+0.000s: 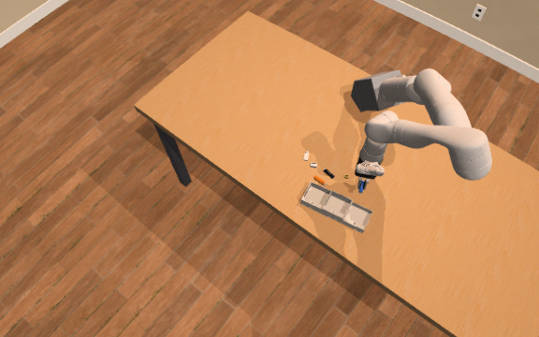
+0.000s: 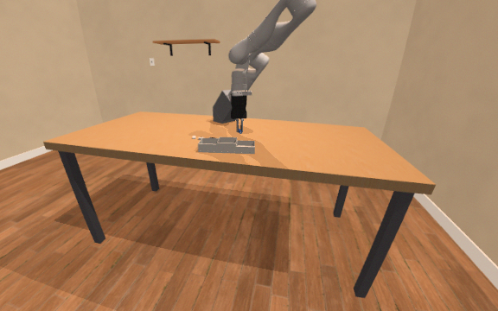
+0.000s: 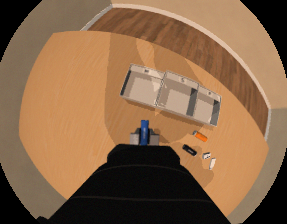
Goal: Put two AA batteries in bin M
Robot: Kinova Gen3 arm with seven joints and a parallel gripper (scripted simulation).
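My gripper is now 1 cm short of the black battery, 14 cm to the left of it and 7 cm above it. From my hand the other things lie so: grey three-compartment bin tray 11 cm ahead, 2 cm to the right, 5 cm below; then tiny yellowish thing 3 cm behind, 8 cm to the right, 7 cm below; then blue battery 1 cm below.
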